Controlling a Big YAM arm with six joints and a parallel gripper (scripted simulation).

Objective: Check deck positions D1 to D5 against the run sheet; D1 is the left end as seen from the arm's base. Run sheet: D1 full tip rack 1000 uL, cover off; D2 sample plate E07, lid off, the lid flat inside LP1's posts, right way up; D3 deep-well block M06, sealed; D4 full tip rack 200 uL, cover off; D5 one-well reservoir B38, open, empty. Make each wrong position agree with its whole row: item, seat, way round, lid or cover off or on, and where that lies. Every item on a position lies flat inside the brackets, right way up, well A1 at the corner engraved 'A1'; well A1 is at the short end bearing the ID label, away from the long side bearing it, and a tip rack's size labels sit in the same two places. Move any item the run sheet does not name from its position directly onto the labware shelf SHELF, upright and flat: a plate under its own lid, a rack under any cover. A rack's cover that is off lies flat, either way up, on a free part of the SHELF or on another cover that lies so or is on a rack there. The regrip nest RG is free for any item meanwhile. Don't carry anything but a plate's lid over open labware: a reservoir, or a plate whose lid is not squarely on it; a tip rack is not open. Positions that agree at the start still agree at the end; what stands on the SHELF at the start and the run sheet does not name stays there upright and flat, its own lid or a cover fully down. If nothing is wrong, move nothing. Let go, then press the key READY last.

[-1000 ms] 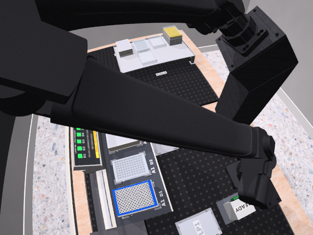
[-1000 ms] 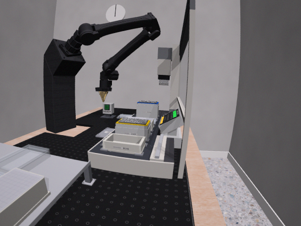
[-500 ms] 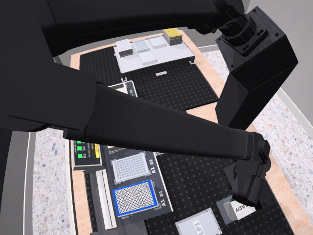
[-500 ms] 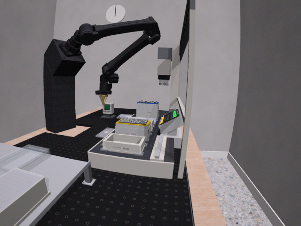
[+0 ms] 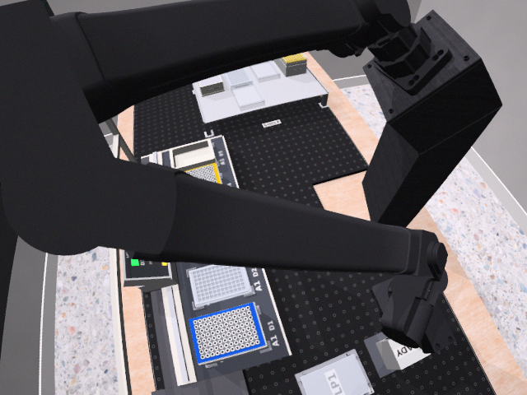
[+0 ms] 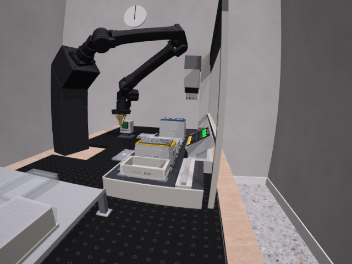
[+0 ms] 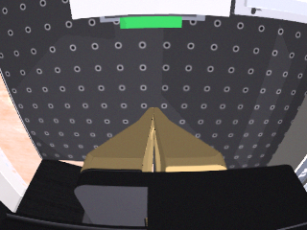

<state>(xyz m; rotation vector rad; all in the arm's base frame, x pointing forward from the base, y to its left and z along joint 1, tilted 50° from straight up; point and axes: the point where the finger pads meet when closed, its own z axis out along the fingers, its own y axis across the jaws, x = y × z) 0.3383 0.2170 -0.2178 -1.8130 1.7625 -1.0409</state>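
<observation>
The ready key lies 1 cm ahead of my hand, 7 cm to the left of it and 1 cm below it. The rest, counted from my hand: blue-rimmed tip rack 30 cm ahead, 8 cm to the right, 3 cm above; regrip nest 13 cm ahead, 29 cm to the right, 9 cm below; lid 16 cm ahead, 10 cm to the left, 8 cm below.
</observation>
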